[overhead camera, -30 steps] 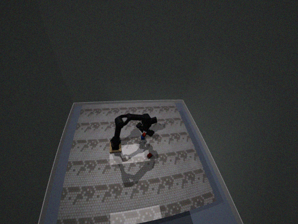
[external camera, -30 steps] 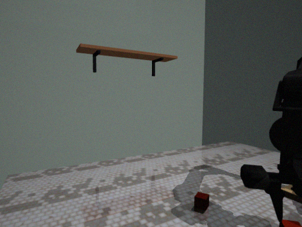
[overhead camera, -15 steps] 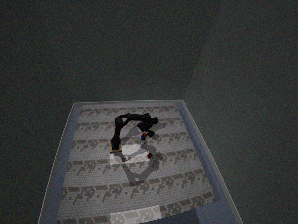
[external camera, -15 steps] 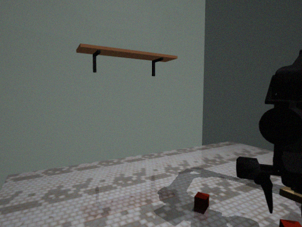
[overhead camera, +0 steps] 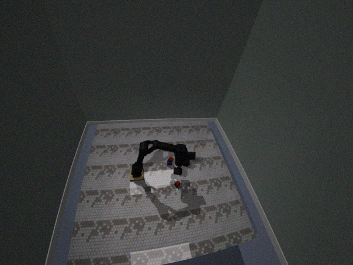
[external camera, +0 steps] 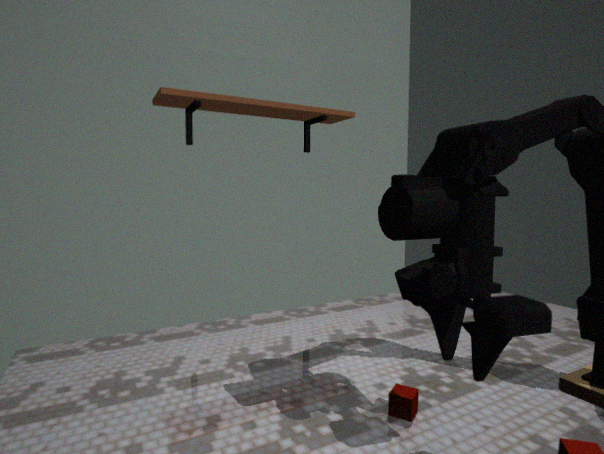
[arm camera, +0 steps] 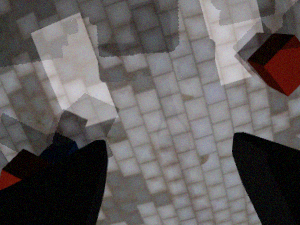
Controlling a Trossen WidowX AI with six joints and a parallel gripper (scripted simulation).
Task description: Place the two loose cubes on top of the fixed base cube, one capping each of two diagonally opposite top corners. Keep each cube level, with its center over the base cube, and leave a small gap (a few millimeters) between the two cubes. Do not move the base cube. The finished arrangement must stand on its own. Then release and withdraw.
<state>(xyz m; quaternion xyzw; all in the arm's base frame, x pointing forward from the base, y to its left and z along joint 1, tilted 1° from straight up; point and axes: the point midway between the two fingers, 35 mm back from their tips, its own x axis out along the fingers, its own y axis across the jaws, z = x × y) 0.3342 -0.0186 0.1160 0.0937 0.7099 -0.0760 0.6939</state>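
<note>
Now: the red cube 12 cm to the left of my gripper tip, 6 cm below it and 3 cm behind it. The rest, counted from my gripper tip: blue base cube 11 cm to the left, 9 cm below, 4 cm behind.
</note>
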